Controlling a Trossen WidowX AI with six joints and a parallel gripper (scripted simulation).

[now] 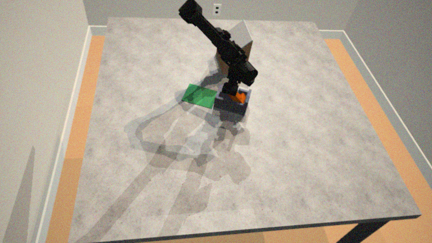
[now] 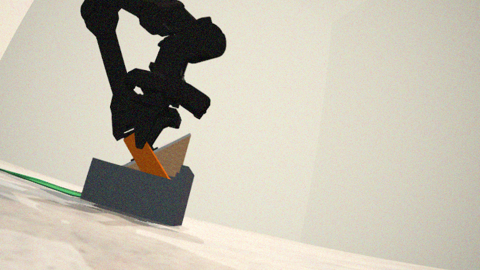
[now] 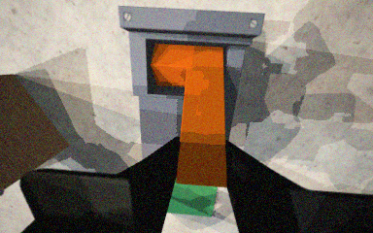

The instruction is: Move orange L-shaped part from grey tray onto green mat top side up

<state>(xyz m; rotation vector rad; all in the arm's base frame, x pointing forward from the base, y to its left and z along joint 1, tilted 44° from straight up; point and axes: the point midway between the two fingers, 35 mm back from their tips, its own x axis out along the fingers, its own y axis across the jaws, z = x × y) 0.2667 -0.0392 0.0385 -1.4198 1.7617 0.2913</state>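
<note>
Right now the green mat is 120 mm to the right of my gripper tip, 110 mm below it and 80 mm behind it. The rest, counted from my gripper tip: orange L-shaped part (30 mm to the left, 30 mm below).
</note>
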